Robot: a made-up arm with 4 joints. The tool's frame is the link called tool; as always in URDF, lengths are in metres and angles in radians.
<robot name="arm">
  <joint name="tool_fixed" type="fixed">
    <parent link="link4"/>
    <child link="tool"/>
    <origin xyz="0.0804 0.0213 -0.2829" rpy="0 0 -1.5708"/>
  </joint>
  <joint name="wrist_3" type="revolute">
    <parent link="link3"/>
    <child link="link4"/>
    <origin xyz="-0.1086 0.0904 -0.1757" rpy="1.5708 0 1.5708"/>
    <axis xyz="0 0 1"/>
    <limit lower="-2.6" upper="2.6" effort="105" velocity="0.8"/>
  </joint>
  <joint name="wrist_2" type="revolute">
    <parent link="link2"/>
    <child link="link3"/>
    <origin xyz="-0.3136 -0.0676 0.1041" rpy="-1.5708 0 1.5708"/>
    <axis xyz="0 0 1"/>
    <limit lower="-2.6" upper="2.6" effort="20" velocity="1"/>
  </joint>
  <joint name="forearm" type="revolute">
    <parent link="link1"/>
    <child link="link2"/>
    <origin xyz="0.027 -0.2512 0.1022" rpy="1.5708 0 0"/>
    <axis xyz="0 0 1"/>
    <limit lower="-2.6" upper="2.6" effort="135" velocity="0.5"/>
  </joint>
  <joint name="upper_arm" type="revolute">
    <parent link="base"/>
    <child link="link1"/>
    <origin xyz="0 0 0.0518" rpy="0 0 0"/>
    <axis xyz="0 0 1"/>
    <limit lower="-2.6" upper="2.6" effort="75" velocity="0.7"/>
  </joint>
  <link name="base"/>
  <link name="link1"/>
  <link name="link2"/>
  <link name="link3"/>
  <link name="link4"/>
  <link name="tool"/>
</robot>
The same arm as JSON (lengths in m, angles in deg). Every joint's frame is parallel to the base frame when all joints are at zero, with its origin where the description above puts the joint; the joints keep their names.
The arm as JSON. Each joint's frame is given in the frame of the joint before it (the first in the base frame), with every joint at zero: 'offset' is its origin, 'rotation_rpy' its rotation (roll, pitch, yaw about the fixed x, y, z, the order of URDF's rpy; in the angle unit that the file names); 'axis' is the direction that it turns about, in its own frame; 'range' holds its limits. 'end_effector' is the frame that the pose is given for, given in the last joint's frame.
{"length_unit": "m", "angle_unit": "deg", "chain": [{"id": "upper_arm", "offset": [0.0, 0.0, 0.0518], "rotation_rpy": [0.0, 0.0, 0.0], "axis": [0.0, 0.0, 1.0], "range": [-148.97, 148.97]}, {"id": "forearm", "offset": [0.027, -0.2512, 0.1022], "rotation_rpy": [0.0, 0.0, 0.0], "axis": [0.0, -1.0, 0.0], "range": [-148.97, 148.97]}, {"id": "wrist_2", "offset": [-0.3136, -0.1041, -0.0676], "rotation_rpy": [0.0, 0.0, 0.0], "axis": [-1.0, 0.0, 0.0], "range": [-148.97, 148.97]}, {"id": "wrist_3", "offset": [0.1757, 0.0904, -0.1086], "rotation_rpy": [0.0, 0.0, 0.0], "axis": [0.0, 0.0, 1.0], "range": [-148.97, 148.97]}], "end_effector": {"offset": [-0.0213, 0.0804, -0.2829], "rotation_rpy": [0.0, 0.0, 0.0]}}
